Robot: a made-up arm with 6 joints. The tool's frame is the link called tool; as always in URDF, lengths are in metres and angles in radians.
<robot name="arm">
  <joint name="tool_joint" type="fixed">
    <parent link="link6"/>
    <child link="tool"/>
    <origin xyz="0.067 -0.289 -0.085" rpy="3.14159 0 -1.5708"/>
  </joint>
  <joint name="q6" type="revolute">
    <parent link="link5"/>
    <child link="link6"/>
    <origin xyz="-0.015 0.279 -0.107" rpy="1.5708 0 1.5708"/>
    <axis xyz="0 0 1"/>
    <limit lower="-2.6" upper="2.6"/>
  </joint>
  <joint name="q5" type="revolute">
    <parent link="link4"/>
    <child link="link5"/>
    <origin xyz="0.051 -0.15 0.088" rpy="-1.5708 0 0"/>
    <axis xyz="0 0 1"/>
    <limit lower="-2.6" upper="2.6"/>
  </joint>
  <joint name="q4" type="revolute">
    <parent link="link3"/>
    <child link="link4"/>
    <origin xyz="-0.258 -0.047 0.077" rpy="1.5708 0 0"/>
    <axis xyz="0 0 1"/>
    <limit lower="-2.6" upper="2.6"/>
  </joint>
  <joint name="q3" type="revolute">
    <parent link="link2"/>
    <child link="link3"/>
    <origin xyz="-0.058 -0.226 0.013" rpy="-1.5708 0 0"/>
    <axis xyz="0 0 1"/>
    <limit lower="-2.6" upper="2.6"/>
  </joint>
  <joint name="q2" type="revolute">
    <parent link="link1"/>
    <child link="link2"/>
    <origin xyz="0.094 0.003 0.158" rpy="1.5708 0 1.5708"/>
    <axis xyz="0 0 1"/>
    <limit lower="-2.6" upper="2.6"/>
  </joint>
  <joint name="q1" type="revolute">
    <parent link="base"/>
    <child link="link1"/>
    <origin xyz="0 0 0.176" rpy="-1.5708 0 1.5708"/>
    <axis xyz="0 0 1"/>
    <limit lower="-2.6" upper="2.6"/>
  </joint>
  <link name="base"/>
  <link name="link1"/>
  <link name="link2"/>
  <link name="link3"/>
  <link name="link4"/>
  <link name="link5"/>
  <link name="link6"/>
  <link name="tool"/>
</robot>
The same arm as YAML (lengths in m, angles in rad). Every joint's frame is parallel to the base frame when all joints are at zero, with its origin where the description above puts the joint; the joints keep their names.
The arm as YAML. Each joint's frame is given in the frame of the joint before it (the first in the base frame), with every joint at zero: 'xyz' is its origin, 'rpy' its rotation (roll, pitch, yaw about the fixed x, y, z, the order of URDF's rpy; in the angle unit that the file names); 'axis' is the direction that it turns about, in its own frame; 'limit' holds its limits. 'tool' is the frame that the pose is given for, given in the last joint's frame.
units:
  length: m
  angle: rad
joints:
  - name: q1
    type: revolute
    origin:
      xyz: [0.0, 0.0, 0.176]
      rpy: [0.0, 0.0, 0.0]
    axis: [-1.0, 0.0, 0.0]
    limit:
      lower: -2.6
      upper: 2.6
  - name: q2
    type: revolute
    origin:
      xyz: [-0.158, 0.094, -0.003]
      rpy: [0.0, 0.0, 0.0]
    axis: [0.0, 1.0, 0.0]
    limit:
      lower: -2.6
      upper: 2.6
  - name: q3
    type: revolute
    origin:
      xyz: [0.226, 0.013, 0.058]
      rpy: [0.0, 0.0, 0.0]
    axis: [-1.0, 0.0, 0.0]
    limit:
      lower: -2.6
      upper: 2.6
  - name: q4
    type: revolute
    origin:
      xyz: [-0.077, 0.047, 0.258]
      rpy: [0.0, 0.0, 0.0]
    axis: [0.0, 1.0, 0.0]
    limit:
      lower: -2.6
      upper: 2.6
  - name: q5
    type: revolute
    origin:
      xyz: [0.15, 0.088, -0.051]
      rpy: [0.0, 0.0, 0.0]
    axis: [-1.0, 0.0, 0.0]
    limit:
      lower: -2.6
      upper: 2.6
  - name: q6
    type: revolute
    origin:
      xyz: [0.107, -0.279, 0.015]
      rpy: [0.0, 0.0, 0.0]
    axis: [0.0, 0.0, -1.0]
    limit:
      lower: -2.6
      upper: 2.6
tool:
  origin:
    xyz: [0.289, -0.067, 0.085]
    rpy: [0.0, 0.0, 0.0]

